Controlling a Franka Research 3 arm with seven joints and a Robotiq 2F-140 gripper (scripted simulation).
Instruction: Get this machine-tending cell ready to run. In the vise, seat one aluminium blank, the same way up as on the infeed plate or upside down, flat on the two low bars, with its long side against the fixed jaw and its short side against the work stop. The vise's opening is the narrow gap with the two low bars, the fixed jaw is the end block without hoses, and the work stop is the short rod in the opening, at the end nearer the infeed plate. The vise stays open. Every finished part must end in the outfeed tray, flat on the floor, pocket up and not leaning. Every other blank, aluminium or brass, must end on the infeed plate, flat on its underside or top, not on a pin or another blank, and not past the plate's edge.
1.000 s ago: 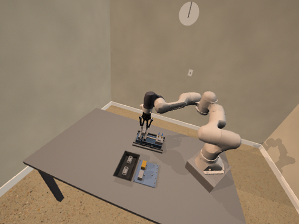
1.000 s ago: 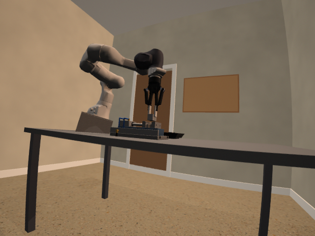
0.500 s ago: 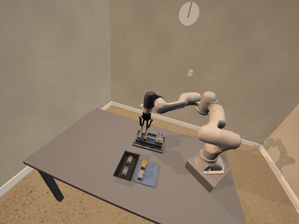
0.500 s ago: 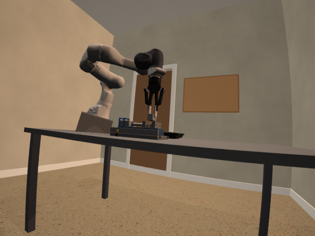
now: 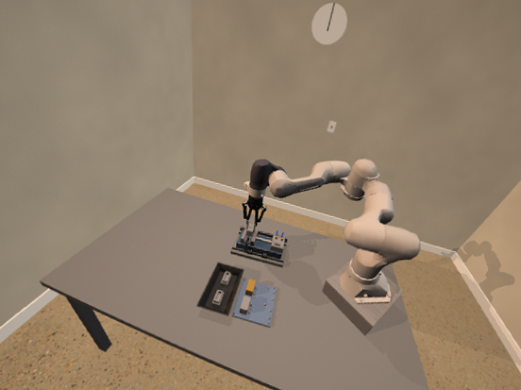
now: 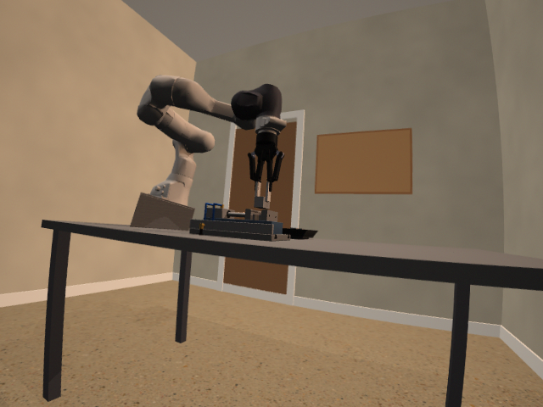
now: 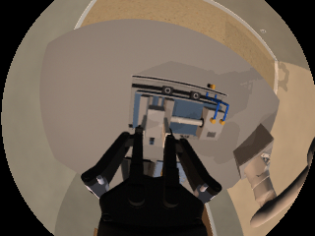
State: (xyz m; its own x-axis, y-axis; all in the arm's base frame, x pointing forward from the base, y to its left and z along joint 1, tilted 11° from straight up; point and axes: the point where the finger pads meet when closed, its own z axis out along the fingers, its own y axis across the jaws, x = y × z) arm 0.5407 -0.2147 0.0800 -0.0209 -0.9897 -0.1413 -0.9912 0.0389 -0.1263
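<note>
Now: hand 120 mm above the vise, 70 mm past it and 10 mm to the right of it. The rest, counted from my hand: brass blank: 290 mm to the left, 130 mm below, 70 mm behind.
</note>
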